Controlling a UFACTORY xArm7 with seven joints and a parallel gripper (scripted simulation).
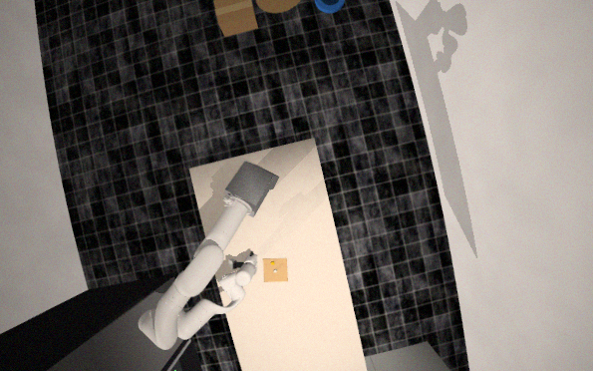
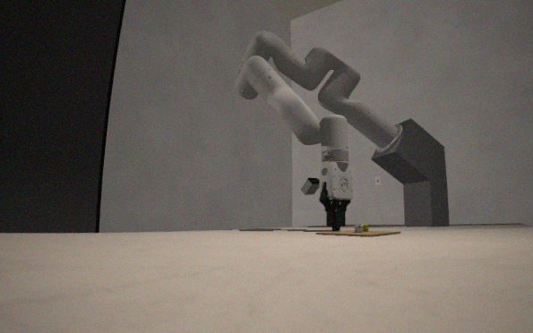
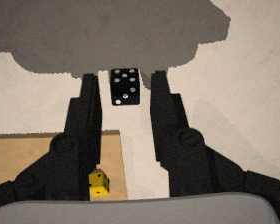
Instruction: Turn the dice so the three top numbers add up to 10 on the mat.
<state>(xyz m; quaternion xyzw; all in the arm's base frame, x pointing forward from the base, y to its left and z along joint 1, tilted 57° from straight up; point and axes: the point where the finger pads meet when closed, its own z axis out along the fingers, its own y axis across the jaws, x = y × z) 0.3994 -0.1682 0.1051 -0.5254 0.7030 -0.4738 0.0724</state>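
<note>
My gripper is now 30 mm above the black die. Also, from my hand: pale die: 130 mm ahead, 60 mm to the left, 20 mm below; then tan mat: 130 mm ahead, 60 mm to the left, 30 mm below; then yellow die: 80 mm ahead, 70 mm to the left, 20 mm below.
</note>
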